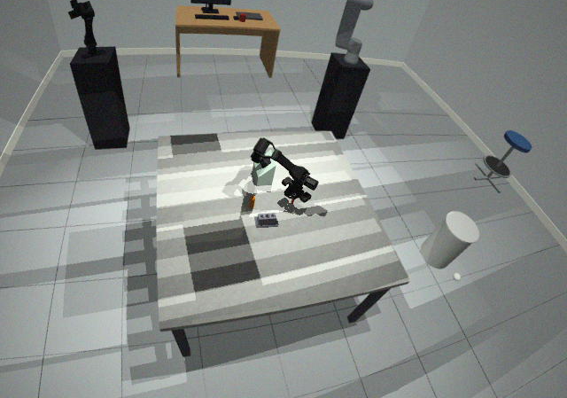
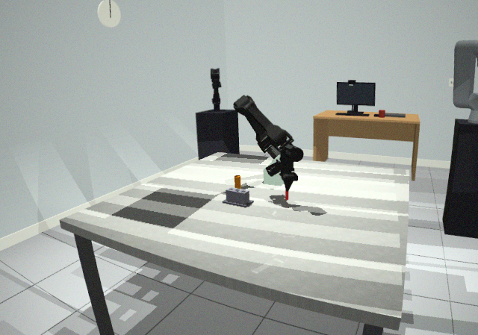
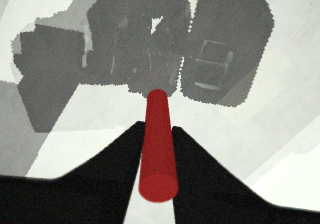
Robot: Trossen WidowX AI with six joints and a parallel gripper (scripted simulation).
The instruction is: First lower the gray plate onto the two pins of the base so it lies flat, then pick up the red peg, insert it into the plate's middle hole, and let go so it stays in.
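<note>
The gray plate lies 18 cm to the right of my gripper tip and 12 cm ahead of it. Round my gripper tip: red peg right at my gripper tip; orange cylinder 25 cm to the right; pin base 18 cm to the right, 12 cm ahead, 3 cm below.
</note>
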